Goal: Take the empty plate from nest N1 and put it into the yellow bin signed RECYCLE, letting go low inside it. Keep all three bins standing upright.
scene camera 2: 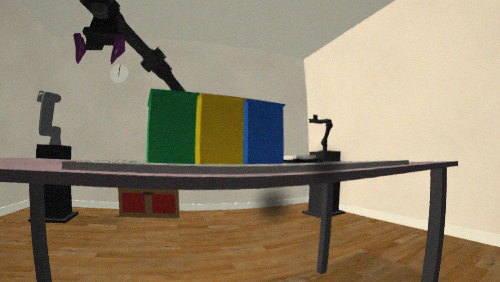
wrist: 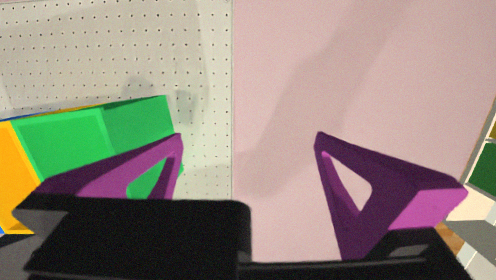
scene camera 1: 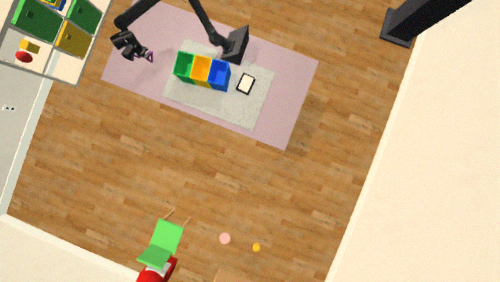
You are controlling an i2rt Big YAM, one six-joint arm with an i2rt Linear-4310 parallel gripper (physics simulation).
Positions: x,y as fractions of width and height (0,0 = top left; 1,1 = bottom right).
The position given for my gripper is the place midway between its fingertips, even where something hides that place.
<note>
I see my gripper (scene camera 2: 0.19,0.22), a blue bin (scene camera 2: 0.53,0.48) and a green bin (scene camera 2: 0.34,0.46).
The green bin shows as well in the wrist view (wrist: 0.11,0.51). My gripper is seen too in the wrist view (wrist: 0.50,0.50).
</note>
